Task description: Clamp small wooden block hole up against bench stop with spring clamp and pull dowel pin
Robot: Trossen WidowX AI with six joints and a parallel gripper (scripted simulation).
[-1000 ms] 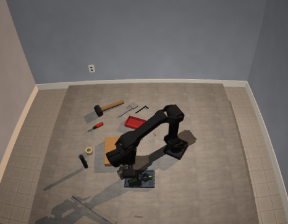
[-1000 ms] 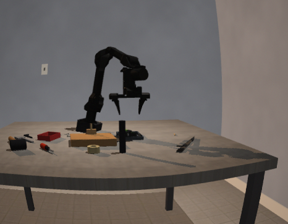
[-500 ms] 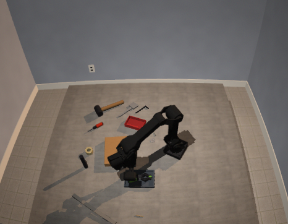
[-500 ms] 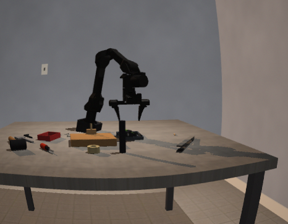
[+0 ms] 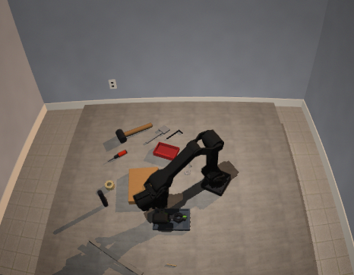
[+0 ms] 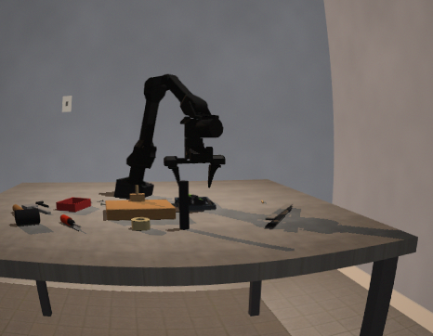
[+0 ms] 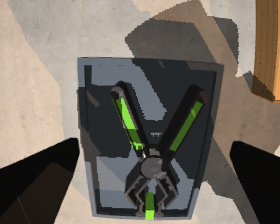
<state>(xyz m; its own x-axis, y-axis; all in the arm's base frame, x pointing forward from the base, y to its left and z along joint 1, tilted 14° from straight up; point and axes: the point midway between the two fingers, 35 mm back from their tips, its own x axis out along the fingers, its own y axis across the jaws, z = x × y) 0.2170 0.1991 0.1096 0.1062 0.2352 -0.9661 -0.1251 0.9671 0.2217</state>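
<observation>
The dark tray is 9 cm below my hand and 4 cm behind it. From my hand the other things lie so: bench stop 18 cm to the right, 6 cm ahead, 5 cm below; dowel pin 18 cm to the right, 8 cm ahead, 4 cm below; small wooden block 18 cm to the right, 7 cm ahead, 5 cm below.
</observation>
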